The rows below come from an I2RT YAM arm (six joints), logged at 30 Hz.
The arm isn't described. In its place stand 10 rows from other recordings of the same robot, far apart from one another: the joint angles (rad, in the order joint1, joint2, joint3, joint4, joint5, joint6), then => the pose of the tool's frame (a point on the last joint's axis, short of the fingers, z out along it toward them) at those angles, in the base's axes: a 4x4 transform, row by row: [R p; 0 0 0 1], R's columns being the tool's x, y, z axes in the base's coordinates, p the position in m.
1.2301 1.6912 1.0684 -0.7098 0.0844 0.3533 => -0.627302 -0.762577 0.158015 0.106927; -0.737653 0.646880 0.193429 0.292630; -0.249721 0.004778 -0.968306 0.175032; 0 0 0 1
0.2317 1.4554 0.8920 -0.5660 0.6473 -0.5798 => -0.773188 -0.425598 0.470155 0.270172; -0.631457 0.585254 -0.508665 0.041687; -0.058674 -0.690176 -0.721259 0.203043; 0 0 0 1
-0.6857 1.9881 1.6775 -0.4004 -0.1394 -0.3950 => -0.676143 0.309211 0.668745 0.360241; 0.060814 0.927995 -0.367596 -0.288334; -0.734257 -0.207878 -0.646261 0.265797; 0 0 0 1
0.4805 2.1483 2.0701 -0.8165 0.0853 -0.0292 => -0.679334 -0.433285 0.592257 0.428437; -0.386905 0.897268 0.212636 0.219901; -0.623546 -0.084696 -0.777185 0.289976; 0 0 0 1
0.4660 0.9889 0.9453 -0.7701 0.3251 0.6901 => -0.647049 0.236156 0.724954 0.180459; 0.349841 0.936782 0.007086 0.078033; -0.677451 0.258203 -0.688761 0.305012; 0 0 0 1
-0.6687 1.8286 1.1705 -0.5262 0.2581 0.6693 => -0.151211 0.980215 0.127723 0.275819; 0.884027 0.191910 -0.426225 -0.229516; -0.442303 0.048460 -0.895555 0.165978; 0 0 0 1
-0.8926 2.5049 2.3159 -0.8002 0.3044 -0.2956 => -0.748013 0.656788 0.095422 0.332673; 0.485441 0.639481 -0.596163 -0.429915; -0.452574 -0.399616 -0.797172 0.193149; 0 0 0 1
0.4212 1.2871 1.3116 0.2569 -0.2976 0.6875 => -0.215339 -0.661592 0.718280 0.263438; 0.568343 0.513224 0.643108 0.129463; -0.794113 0.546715 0.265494 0.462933; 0 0 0 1
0.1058 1.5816 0.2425 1.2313 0.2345 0.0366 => -0.102271 0.130834 0.986115 0.245003; 0.024930 0.991339 -0.128941 0.017700; -0.994444 0.011397 -0.104647 0.141124; 0 0 0 1
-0.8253 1.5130 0.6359 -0.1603 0.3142 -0.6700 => -0.957962 0.268550 0.100943 0.169894; 0.166995 0.808052 -0.564946 -0.200243; -0.233284 -0.524340 -0.818930 0.134173; 0 0 0 1
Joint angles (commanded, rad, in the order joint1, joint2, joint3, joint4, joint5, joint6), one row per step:
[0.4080 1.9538 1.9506 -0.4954 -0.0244 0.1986]
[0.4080 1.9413 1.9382 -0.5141 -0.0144 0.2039]
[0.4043 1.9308 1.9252 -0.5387 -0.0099 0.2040]
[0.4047 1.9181 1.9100 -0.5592 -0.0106 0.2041]
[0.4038 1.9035 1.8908 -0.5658 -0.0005 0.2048]
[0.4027 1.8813 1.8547 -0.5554 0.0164 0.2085]
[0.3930 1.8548 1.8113 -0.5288 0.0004 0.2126]
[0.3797 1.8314 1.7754 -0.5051 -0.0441 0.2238]
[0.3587 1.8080 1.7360 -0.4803 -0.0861 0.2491]
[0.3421 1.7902 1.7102 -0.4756 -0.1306 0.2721]
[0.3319 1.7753 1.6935 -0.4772 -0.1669 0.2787]
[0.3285 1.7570 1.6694 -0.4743 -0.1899 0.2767]
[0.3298 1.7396 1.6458 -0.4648 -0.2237 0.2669]
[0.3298 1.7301 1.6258 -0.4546 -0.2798 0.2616]
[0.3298 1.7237 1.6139 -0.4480 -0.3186 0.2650]
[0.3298 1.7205 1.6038 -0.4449 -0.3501 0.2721]
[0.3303 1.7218 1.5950 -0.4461 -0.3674 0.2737]
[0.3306 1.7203 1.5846 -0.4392 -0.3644 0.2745]
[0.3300 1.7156 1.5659 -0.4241 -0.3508 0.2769]
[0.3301 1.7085 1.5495 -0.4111 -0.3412 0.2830]
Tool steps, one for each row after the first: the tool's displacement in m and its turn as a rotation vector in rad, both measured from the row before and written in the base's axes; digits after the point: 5 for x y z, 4 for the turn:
[-0.00359 -0.00194 -0.00055 -0.0076 0.0171 -0.0113]
[-0.00289 -0.00325 -0.00219 -0.0127 0.0240 -0.0076]
[-0.00406 -0.00152 -0.00159 -0.0086 0.0213 0.0009]
[-0.00341 -0.00229 -0.00088 -0.0089 0.0084 -0.0098]
[-0.00418 -0.00296 -0.00189 -0.0070 0.0008 -0.0173]
[-0.00341 -0.00540 -0.00124 0.0150 -0.0043 0.0015]
[-0.00280 -0.00562 -0.00038 0.0350 0.0024 0.0182]
[-0.00179 -0.00869 -0.00158 0.0433 0.0091 0.0013]
[-0.00238 -0.00665 -0.00114 0.0383 0.0201 0.0092]
[-0.00286 -0.00416 0.00017 0.0219 0.0123 0.0172]
[-0.00433 -0.00212 -0.00070 0.0092 0.0058 0.0171]
[-0.00464 0.00022 -0.00030 0.0110 -0.0018 0.0350]
[-0.00303 0.00101 -0.00198 0.0243 0.0073 0.0503]
[-0.00210 0.00068 -0.00080 0.0221 0.0075 0.0312]
[-0.00143 0.00063 -0.00175 0.0192 0.0131 0.0231]
[-0.00044 0.00067 -0.00349 0.0061 0.0146 0.0143]
[-0.00023 -0.00006 -0.00237 -0.0017 0.0018 -0.0026]
[-0.00041 -0.00087 -0.00333 -0.0051 -0.0020 -0.0132]
[-0.00118 -0.00070 -0.00180 0.0002 -0.0017 -0.0111]

